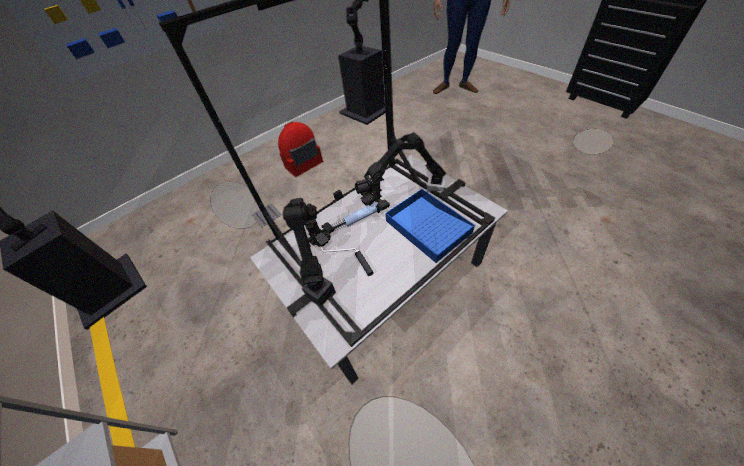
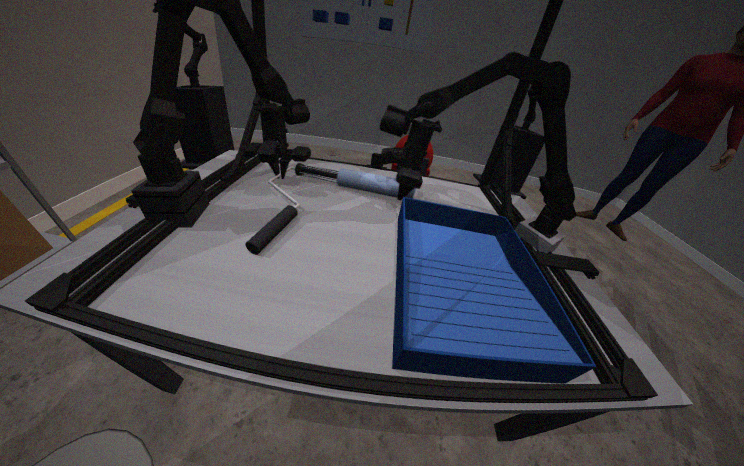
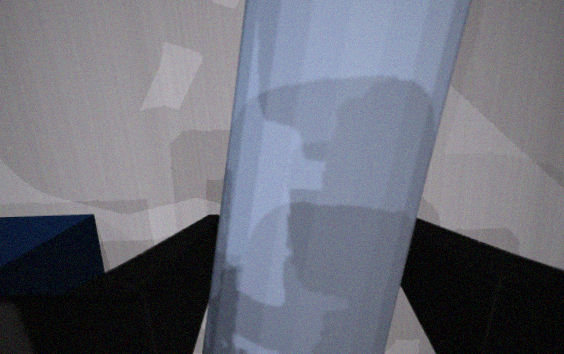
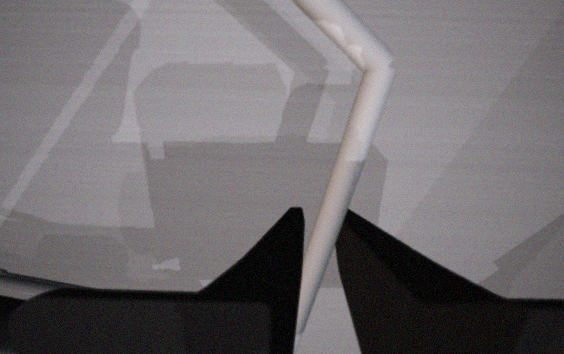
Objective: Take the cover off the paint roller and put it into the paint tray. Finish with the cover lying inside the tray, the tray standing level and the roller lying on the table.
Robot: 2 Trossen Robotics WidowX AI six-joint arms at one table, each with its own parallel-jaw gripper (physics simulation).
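Frame: origin at the left arm's base, x ahead, y left, z up, level; metres.
Seen in the pictures: left gripper, fingertip midpoint: (image 1: pixel 375 209) (image 2: pixel 399 195) (image 3: pixel 300 223); right gripper, fingertip midpoint: (image 1: pixel 320 245) (image 2: pixel 280 178) (image 4: pixel 317 219); left arm's base, origin of the base link: (image 1: pixel 436 180) (image 2: pixel 543 229); right arm's base, origin of the base link: (image 1: pixel 316 285) (image 2: pixel 166 179).
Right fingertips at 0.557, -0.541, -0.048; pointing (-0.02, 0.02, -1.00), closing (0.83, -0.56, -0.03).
Pixels of each thing's middle, then the offset from my right fingertips to it, as dx, dy, dz. "*": a spot on its surface instead. Level surfaces: height alone.
- pale blue cover, body centre: (image 2: pixel 376 184) (image 1: pixel 363 213) -0.241, +0.175, +0.031
- roller's dark wire cage, surface spot: (image 2: pixel 315 171) * -0.103, +0.034, +0.025
- roller's black handle, surface spot: (image 2: pixel 271 229) (image 1: pixel 367 263) * +0.073, +0.282, +0.023
- blue tray, body centre: (image 2: pixel 469 270) (image 1: pixel 428 223) -0.239, +0.537, +0.025
- white table, its level: dz -0.007
The pale blue cover (image 1: pixel 359 215) (image 2: pixel 365 181) (image 3: pixel 340 150) sits partly off the roller's dark wire cage (image 1: pixel 338 223) (image 2: pixel 315 171), a stretch of which is bare. How far the cage reaches inside is hidden. My left gripper (image 2: pixel 405 189) (image 3: pixel 300 223) is shut on the cover near its right end, low over the table. My right gripper (image 2: pixel 282 172) (image 4: pixel 317 219) is shut on the roller's white metal rod (image 2: pixel 284 193) (image 4: pixel 367 110). The roller's black handle (image 1: pixel 364 262) (image 2: pixel 271 229) lies low at the table. The blue tray (image 1: pixel 411 239) (image 2: pixel 483 365) (image 3: pixel 50 245) stands level, right of the roller.
The white table (image 1: pixel 378 299) (image 2: pixel 219 301) has a dark metal rail (image 2: pixel 329 378) along its near edge. Dark side rails carry the arm bases (image 2: pixel 170 189) (image 2: pixel 540 236). Upright frame posts (image 1: pixel 219 126) (image 1: pixel 387 71) rise at the back. A red welding helmet (image 1: pixel 296 145) shows behind the table.
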